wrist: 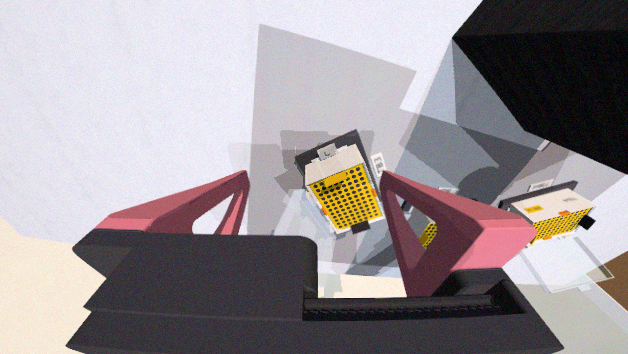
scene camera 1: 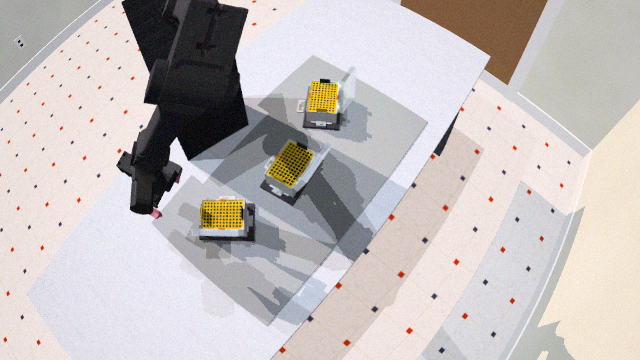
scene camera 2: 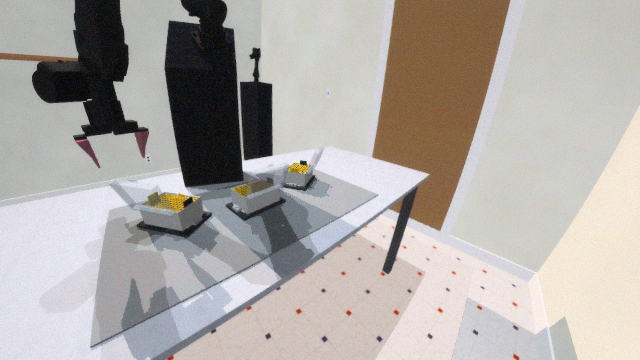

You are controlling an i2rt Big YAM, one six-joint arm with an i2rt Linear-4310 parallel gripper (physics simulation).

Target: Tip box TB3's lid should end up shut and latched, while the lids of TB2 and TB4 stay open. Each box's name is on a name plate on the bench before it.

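Frame: origin at the arm's base, x ahead, y down, z left, level; metres.
Where they show: gripper, fingertip midpoint: point(wrist: 314, 177) point(scene camera 1: 168, 199) point(scene camera 2: 122, 162); arm's base, link origin: point(scene camera 2: 212, 40).
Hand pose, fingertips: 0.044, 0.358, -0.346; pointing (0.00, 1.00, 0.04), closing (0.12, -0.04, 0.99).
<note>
Each offset is from my fingertips to the centre of the thing, as dx, dy, dz. "pt": to the spot under its first point. Level surfaces: height alone.
Box TB3 @(+0.122, +0.091, +0.042) point(scene camera 1: 222, 214) point(scene camera 2: 172, 219) point(wrist: 346, 196), white with a yellow rack, has its clear lid @(pt +0.108, +0.039, -0.048) point(scene camera 2: 121, 193) raised open. Its name plate @(pt +0.098, +0.154, +0.103) point(wrist: 378, 164) reads TB3. The middle box, TB2 @(+0.245, +0.091, +0.232) point(scene camera 1: 289, 164) point(scene camera 2: 257, 201) point(wrist: 429, 234), has its clear lid point(scene camera 1: 320, 162) open; my finger partly hides it in the wrist view. The far box, TB4 @(+0.250, +0.122, +0.466) point(scene camera 1: 323, 97) point(scene camera 2: 299, 177) point(wrist: 555, 212), has its clear lid point(scene camera 1: 348, 90) point(scene camera 2: 318, 157) point(wrist: 565, 265) open. My gripper point(scene camera 1: 167, 195) point(scene camera 2: 122, 162) point(wrist: 314, 177) is open and empty, above the bench, to the left of TB3 in scene camera 1 and apart from it.
The boxes stand in a row on grey mats point(scene camera 1: 395, 135) point(scene camera 2: 112, 310) on the white bench @(dy +0.158) point(scene camera 1: 100, 285) point(scene camera 2: 45, 235). A tall black pedestal point(scene camera 1: 220, 127) point(scene camera 2: 207, 125) point(wrist: 565, 85) rises behind the bench. A second pedestal point(scene camera 2: 257, 120) with a small arm stands farther back.
</note>
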